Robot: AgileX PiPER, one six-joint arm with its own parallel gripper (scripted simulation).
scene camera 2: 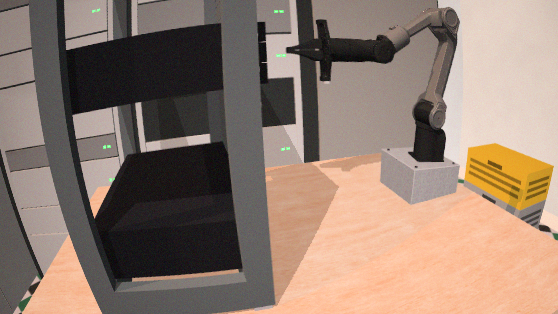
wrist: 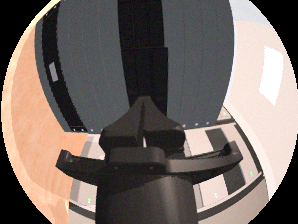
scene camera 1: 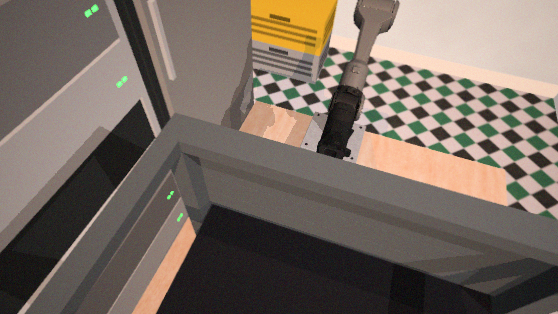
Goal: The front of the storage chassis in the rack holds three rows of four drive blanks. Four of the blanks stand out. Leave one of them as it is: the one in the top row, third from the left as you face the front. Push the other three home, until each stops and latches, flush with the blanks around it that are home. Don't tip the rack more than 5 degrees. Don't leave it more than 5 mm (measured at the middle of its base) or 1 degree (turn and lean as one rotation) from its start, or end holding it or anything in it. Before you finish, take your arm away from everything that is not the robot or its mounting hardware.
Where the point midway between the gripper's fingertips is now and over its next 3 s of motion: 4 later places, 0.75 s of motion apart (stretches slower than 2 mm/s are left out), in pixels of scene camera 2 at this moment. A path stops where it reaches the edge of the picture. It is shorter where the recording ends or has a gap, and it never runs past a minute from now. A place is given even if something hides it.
My gripper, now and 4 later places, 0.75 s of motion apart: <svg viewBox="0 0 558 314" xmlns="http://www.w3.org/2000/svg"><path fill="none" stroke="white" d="M287 50L261 51L251 52L246 52L241 53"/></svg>
